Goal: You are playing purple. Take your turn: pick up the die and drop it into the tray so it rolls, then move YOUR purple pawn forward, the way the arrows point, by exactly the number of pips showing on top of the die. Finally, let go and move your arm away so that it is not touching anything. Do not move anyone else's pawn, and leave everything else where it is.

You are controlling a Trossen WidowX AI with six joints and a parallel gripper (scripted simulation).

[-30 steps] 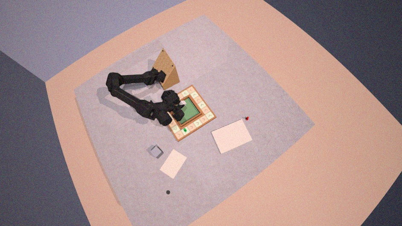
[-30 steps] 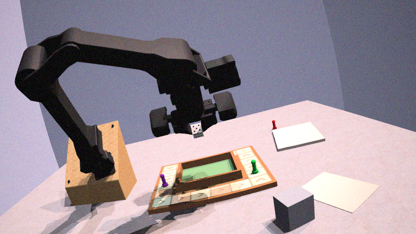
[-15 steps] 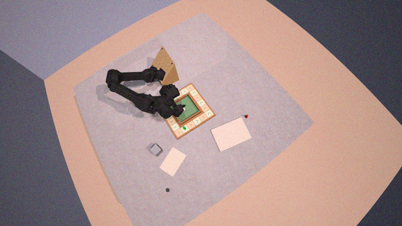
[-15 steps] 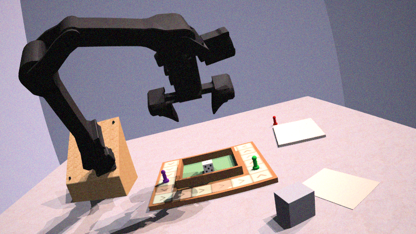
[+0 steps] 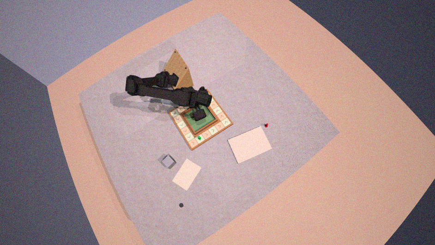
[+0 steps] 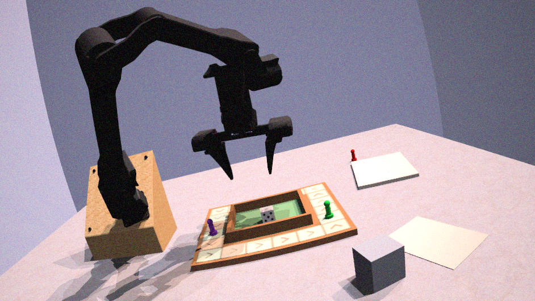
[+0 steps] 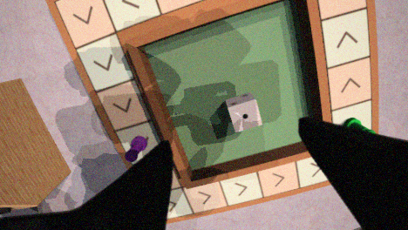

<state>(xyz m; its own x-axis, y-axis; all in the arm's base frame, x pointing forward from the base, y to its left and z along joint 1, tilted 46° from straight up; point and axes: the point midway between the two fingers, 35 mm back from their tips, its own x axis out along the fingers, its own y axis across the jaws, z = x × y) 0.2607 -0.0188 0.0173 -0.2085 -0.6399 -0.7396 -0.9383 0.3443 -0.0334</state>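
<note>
My gripper tip is now 10 cm past the purple pawn, 1 cm to the left of it and 8 cm above it. Round my gripper tip: grey cube (11 cm ahead, 30 cm to the right, 8 cm below); then green tray (1 cm ahead, 1 cm to the right, 10 cm below); then green pawn (11 cm ahead, 9 cm to the right, 8 cm below).
</note>
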